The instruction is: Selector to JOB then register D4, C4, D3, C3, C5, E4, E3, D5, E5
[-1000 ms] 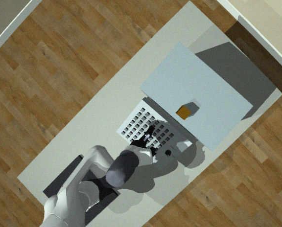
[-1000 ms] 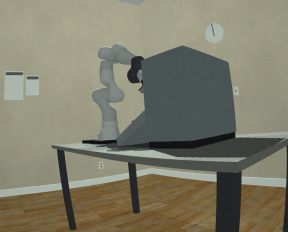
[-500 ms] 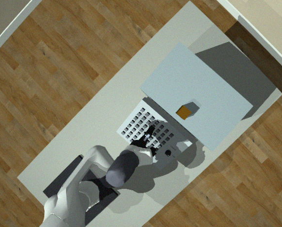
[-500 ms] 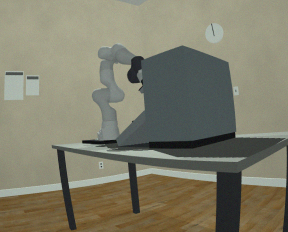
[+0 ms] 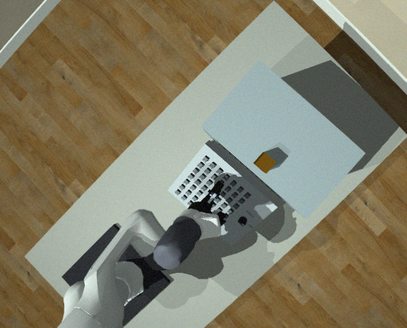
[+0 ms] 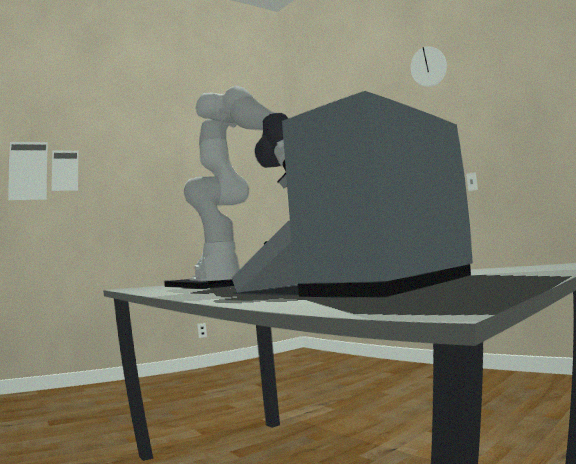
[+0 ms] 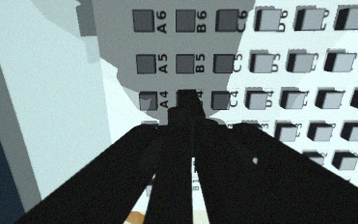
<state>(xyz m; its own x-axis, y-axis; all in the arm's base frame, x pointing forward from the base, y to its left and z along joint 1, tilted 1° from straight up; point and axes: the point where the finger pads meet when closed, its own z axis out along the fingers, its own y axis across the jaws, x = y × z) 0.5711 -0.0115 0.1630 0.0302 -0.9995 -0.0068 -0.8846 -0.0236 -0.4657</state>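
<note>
Now: hand 50 mm above the key C5, 30 mm to the left of it and 10 mm past it. From my hand the other things lie so: D5 key: 70 mm below, 40 mm to the right, 40 mm behind; then key D6: 70 mm to the right, 70 mm below, 40 mm behind; then key D4: 70 mm below, 40 mm behind.
</note>
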